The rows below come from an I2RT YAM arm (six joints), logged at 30 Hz.
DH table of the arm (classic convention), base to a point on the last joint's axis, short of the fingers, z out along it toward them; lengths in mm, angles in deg. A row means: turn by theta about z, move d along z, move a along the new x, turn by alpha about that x. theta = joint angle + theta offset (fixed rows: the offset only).
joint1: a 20, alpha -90, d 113.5, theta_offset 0
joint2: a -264, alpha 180, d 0, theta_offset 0
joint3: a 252.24, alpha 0, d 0, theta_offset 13.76
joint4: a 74, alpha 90, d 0, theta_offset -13.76
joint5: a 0, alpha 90, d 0, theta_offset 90
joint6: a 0, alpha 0, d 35.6, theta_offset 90
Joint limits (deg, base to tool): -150..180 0..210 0..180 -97..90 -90..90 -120..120
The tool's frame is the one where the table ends.
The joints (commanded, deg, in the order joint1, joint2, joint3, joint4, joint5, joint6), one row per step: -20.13, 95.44, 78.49, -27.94, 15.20, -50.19; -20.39, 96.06, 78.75, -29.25, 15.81, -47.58; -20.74, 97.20, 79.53, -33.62, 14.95, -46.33; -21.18, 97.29, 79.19, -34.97, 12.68, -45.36; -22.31, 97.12, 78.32, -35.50, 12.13, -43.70; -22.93, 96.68, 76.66, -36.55, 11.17, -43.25; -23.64, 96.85, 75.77, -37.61, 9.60, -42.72
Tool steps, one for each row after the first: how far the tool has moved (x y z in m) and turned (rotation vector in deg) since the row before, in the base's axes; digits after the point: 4 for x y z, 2 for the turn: -0.0004, -0.0021, -0.0040, 1.57, 0.46, -2.49; -0.0021, -0.0011, -0.0082, 2.89, 3.61, -0.69; -0.0026, -0.0006, -0.0043, 2.77, 0.60, 0.21; -0.0054, -0.0053, -0.0044, 1.63, 0.29, -2.11; -0.0069, -0.0008, -0.0076, 1.80, 1.61, -0.44; -0.0043, -0.0020, -0.0070, 2.27, 1.22, -0.31
